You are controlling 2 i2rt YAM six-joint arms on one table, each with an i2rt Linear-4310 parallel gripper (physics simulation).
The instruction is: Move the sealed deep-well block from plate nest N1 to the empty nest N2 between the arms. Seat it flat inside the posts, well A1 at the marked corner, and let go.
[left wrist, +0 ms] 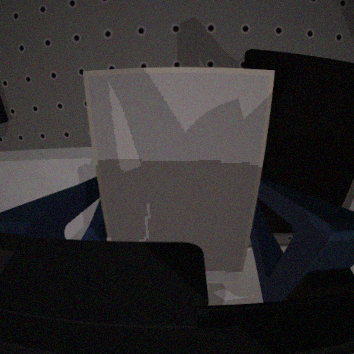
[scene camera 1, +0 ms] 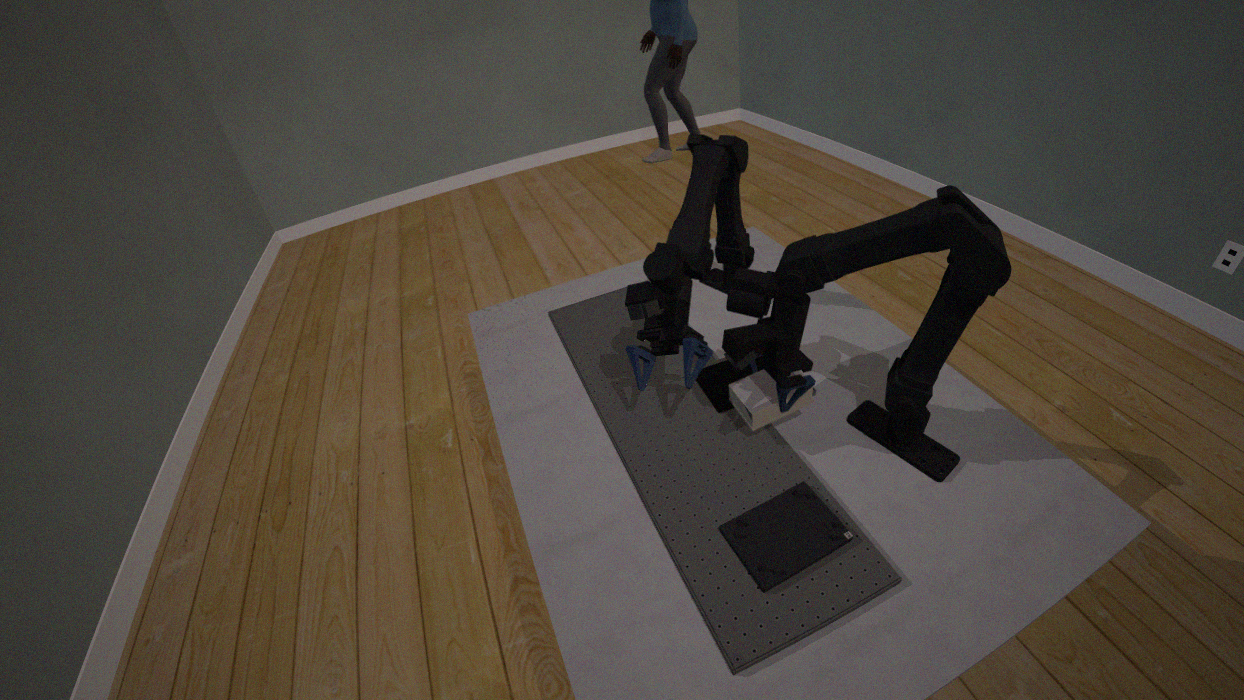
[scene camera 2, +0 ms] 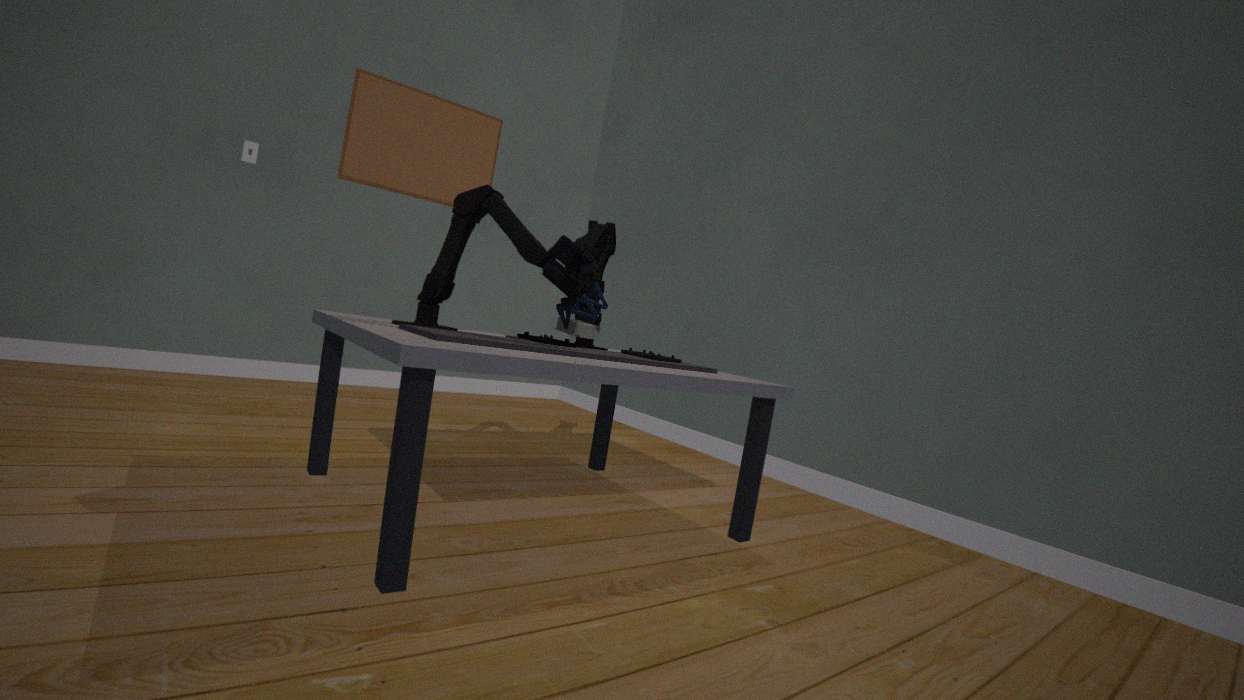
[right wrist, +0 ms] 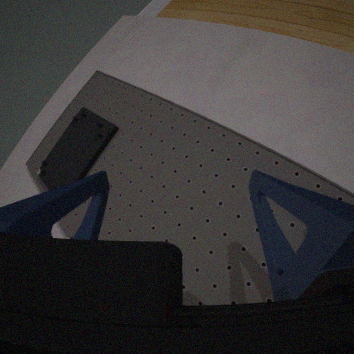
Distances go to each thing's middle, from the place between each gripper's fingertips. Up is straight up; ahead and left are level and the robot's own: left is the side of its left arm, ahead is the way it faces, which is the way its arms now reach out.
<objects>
I see my left gripper 1 cm below the pale block (scene camera 1: 755, 398).
My right hand is 190 mm past the pale block, 60 mm above it and 50 mm to the right of it.
</objects>
